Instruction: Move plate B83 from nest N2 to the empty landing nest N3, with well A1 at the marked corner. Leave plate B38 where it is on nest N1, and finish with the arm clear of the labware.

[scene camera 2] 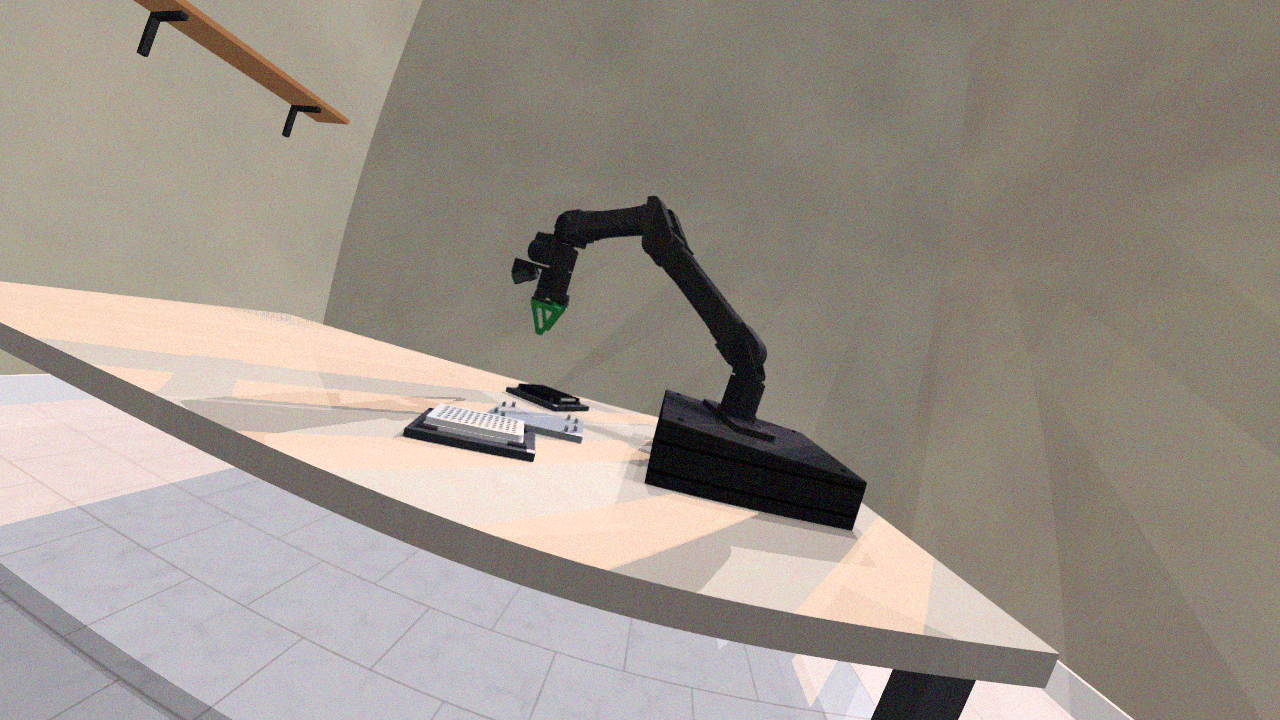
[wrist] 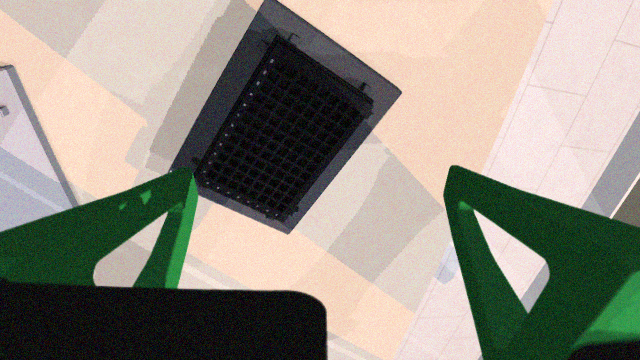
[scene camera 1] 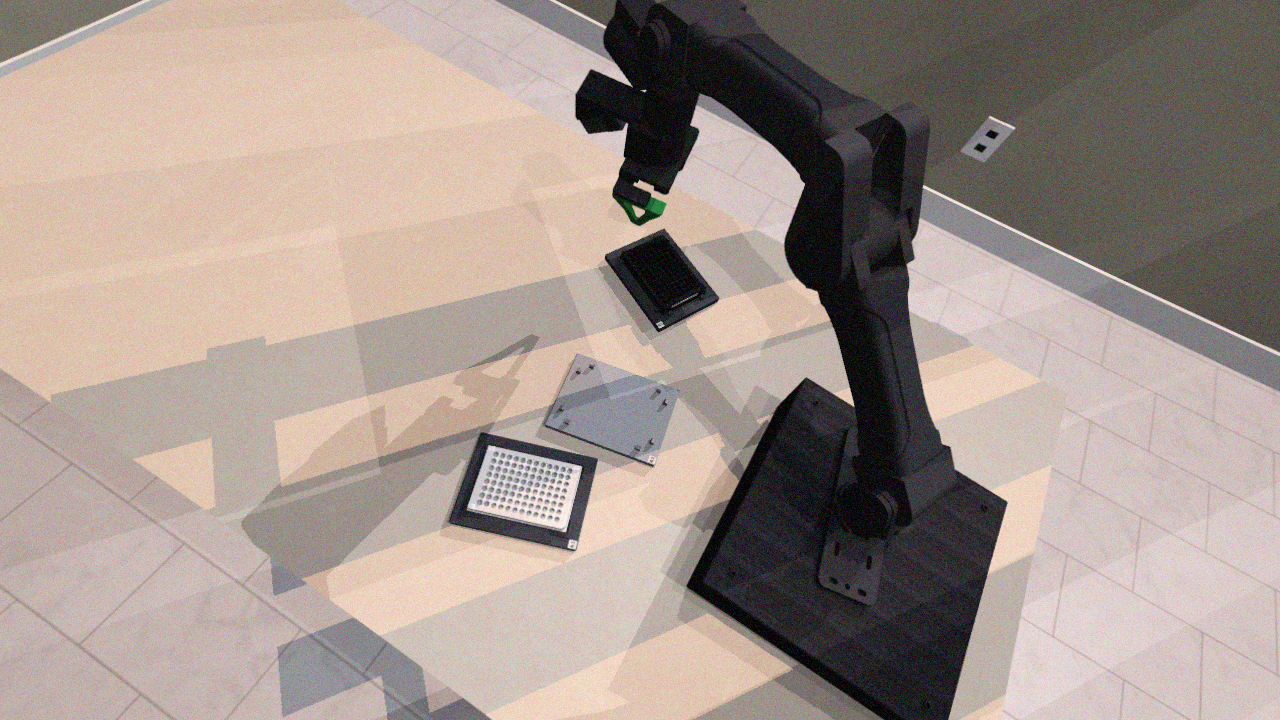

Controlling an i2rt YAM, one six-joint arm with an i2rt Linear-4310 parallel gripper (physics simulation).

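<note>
A black well plate (scene camera 1: pixel 662 271) (scene camera 2: pixel 547 394) (wrist: pixel 285 130) sits on a dark nest (scene camera 1: pixel 636 288) (wrist: pixel 237 75) at the back. A white well plate (scene camera 1: pixel 526 488) (scene camera 2: pixel 474 422) sits on another dark nest (scene camera 1: pixel 514 530) (scene camera 2: pixel 465 446). The grey nest (scene camera 1: pixel 608 411) (scene camera 2: pixel 550 423) (wrist: pixel 25 165) between them is empty, with small upright pins. Plate names are not legible. My gripper (scene camera 1: pixel 639 213) (scene camera 2: pixel 540 329) (wrist: pixel 320 180) is open and empty, above the table near the black plate. In the wrist view the plate shows between and beyond the fingertips, nearer the left one, which hides the nest's marked corner.
The arm's black base block (scene camera 1: pixel 760 555) (scene camera 2: pixel 751 474) stands beside the nests. Small white corner tags show on the black plate's nest, the grey nest and the white plate's nest. The table's edge (scene camera 2: pixel 626 586) runs along the front. A wall shelf (scene camera 2: pixel 241 58) is high at the upper left.
</note>
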